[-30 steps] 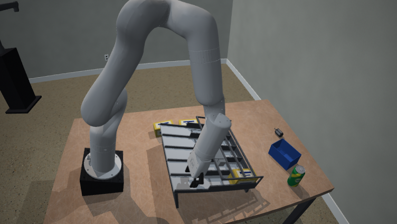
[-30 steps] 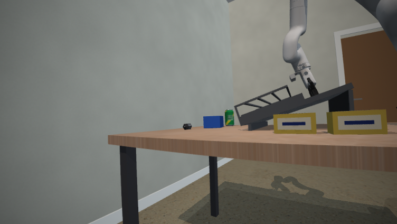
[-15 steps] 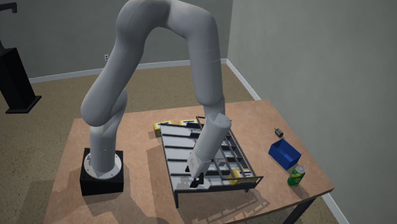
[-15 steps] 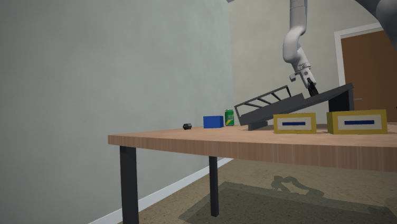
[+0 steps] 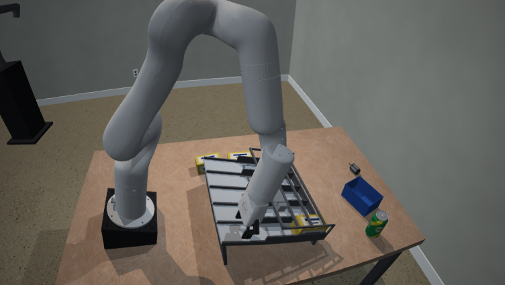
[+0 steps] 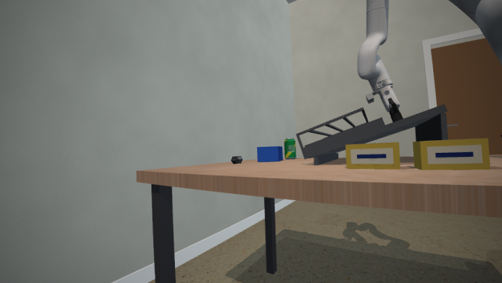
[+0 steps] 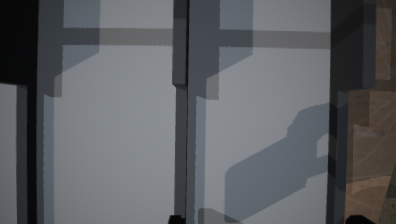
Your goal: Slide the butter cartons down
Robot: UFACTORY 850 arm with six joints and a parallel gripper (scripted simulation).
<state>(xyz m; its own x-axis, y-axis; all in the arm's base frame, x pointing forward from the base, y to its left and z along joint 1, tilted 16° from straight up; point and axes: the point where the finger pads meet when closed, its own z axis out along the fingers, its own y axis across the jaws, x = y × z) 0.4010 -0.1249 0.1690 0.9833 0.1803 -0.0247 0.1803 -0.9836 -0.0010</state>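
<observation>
My gripper is now 2 cm past the dark divider, 4 cm to the right of it and 4 cm above it. The rest, counted from my hand: small black object (60 cm ahead, 42 cm to the left, 15 cm below).
</observation>
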